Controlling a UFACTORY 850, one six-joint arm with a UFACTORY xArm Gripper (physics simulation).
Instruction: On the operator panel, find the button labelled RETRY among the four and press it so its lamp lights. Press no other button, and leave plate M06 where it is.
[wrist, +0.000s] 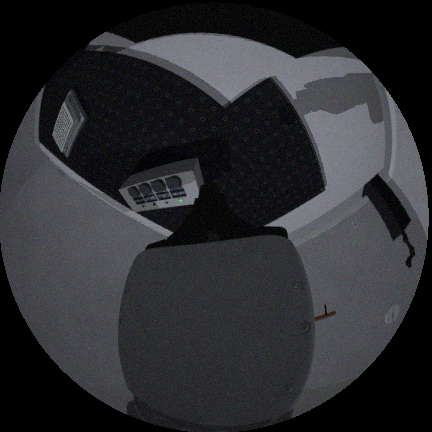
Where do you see an operator panel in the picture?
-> At 188, 171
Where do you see my gripper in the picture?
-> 211, 194
